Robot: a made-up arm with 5 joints.
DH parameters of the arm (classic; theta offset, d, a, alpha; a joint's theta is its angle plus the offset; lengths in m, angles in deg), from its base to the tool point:
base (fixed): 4.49 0 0.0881 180
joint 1: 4.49 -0.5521 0.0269 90
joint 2: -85.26 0 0.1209 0
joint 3: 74.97 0 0.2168 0
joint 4: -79.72 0.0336 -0.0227 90
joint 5: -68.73 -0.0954 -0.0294 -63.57
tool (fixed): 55.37 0.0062 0 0
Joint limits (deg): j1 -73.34..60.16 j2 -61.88..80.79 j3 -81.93..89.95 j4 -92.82..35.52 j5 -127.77..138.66
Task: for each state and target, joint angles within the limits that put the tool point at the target. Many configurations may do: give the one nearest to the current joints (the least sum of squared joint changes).
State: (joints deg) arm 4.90 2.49 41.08 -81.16 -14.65
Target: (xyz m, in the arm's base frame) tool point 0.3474 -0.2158 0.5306
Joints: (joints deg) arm 51.33 20.15 31.18 -71.88 -10.33
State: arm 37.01 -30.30 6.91 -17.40 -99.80
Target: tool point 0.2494 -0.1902 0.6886
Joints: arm 57.80 -46.34 47.63 -4.39 -104.27
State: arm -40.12 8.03 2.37 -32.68 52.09
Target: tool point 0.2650 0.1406 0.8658
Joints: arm -24.93 -32.27 -0.12 -30.26 53.73
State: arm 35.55 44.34 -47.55 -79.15 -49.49
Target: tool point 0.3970 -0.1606 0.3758
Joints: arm 37.77 80.79 -10.03 -75.04 -49.18
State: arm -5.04 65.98 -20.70 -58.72 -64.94
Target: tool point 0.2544 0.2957 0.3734
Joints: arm -51.13 71.09 3.65 -66.09 -63.76
